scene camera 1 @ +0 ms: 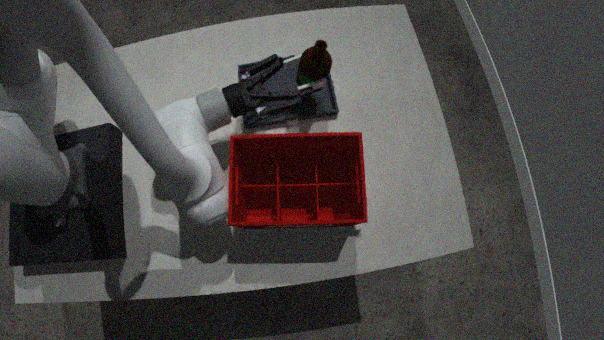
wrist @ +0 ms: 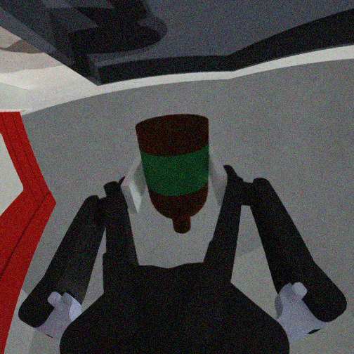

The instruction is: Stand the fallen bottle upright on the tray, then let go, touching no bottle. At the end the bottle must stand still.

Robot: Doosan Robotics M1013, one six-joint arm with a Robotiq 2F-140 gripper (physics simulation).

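Places are measured from the arm's base along level axes (x ahead, y left, z up), in metres.
Where they show: arm's base, origin of its link: point(scene camera 1: 62, 181).
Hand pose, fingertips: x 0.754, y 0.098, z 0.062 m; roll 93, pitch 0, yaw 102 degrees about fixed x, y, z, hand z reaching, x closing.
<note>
Things, the pixels of their top centre, and the offset from my fingertips. "pt": a spot on its surface instead. Level surfaces: height alone.
- bottle, centre of its top: point(scene camera 1: 316, 44) 0.006 m back, 0.003 m right, 0.104 m up
- dark grey tray, a spot on its surface: point(scene camera 1: 334, 97) pt 0.043 m ahead, 0.037 m right, 0.106 m down
- red crate, centre of its top: point(scene camera 1: 296, 177) 0.109 m back, 0.258 m right, 0.043 m up
- pale table, height of its surface: 0.132 m down
The bottle point(scene camera 1: 316, 62) point(wrist: 175, 172) is dark brown with a green band. My gripper point(scene camera 1: 303, 73) point(wrist: 175, 162) is shut on it, with one pale fingertip on each side of the green band. In the scene view the neck points to the upper edge and in the wrist view to the lower edge. The exact tilt is hard to judge. The dark grey tray point(scene camera 1: 334, 97) point(wrist: 165, 71) lies under the gripper and bottle in the scene view. Whether the bottle's base touches the tray is not visible; the fingers and bottle body hide that area.
A red crate point(scene camera 1: 297, 134) point(wrist: 25, 222) with dividers stands close to the tray, below it in the scene view and at the left edge of the wrist view. The arm's dark base block point(scene camera 1: 110, 200) is at the left of the pale table point(scene camera 1: 410, 150). A curved edge runs at far right.
</note>
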